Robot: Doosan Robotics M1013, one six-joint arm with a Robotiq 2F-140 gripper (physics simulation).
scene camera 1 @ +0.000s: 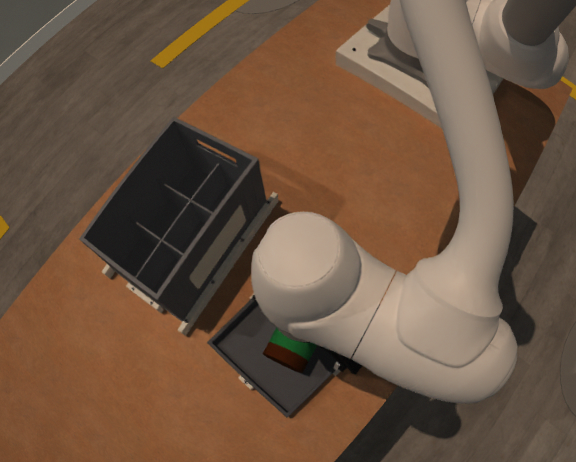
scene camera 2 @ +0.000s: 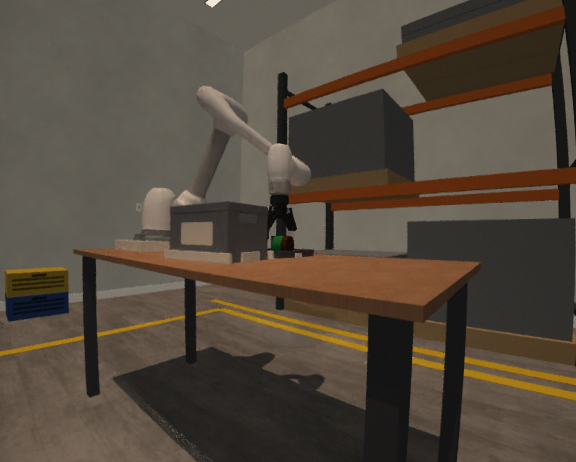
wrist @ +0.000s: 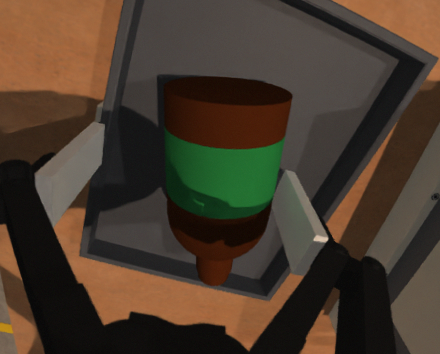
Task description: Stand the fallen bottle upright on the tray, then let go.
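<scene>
The brown bottle with a green band lies on its side in the shallow dark tray. In the wrist view its flat base is toward the top and its neck points down toward the tray's near wall. My gripper is open and empty, pointing down close above the bottle. In the wrist view the fingers stand on either side of the bottle, with the right pad nearer to it. In scene camera 1 the arm hides the neck and most of the gripper.
A tall dark crate with dividers stands on the wooden table beside the tray, in a pale-ended fixture. The arm's base plate is at the back. A shelf rack stands behind the table.
</scene>
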